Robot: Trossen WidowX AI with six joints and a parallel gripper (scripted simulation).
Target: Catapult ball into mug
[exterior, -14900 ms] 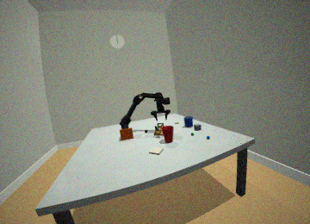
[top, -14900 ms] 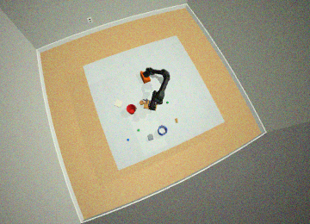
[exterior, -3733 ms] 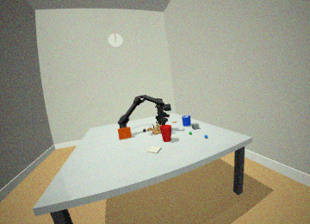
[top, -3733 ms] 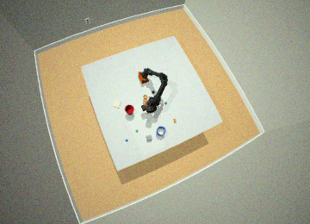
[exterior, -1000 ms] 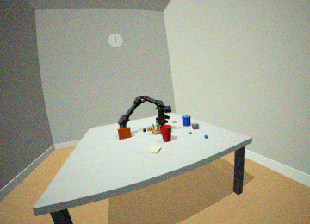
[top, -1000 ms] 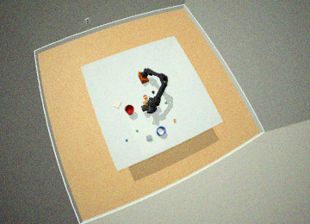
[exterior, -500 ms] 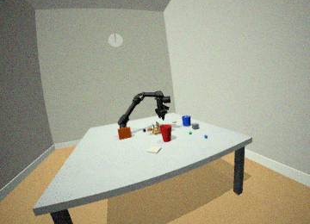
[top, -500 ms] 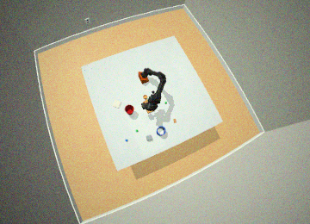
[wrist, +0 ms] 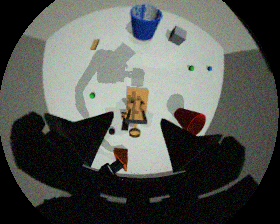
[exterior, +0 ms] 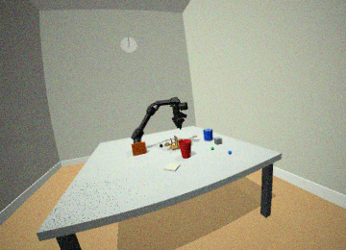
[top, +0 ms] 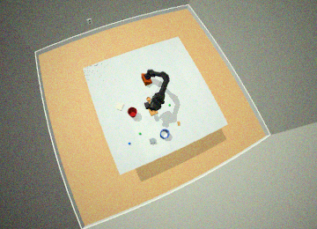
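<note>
Now: the dark ball 15 cm behind my gripper tip, 13 cm to the left of it and 15 cm below it. The rest, counted from my gripper tip: wooden catapult 6 cm behind, 2 cm to the left, 11 cm below; blue mug 28 cm ahead, 3 cm to the right, 14 cm below; red cup 7 cm behind, 21 cm to the right, 14 cm below.
</note>
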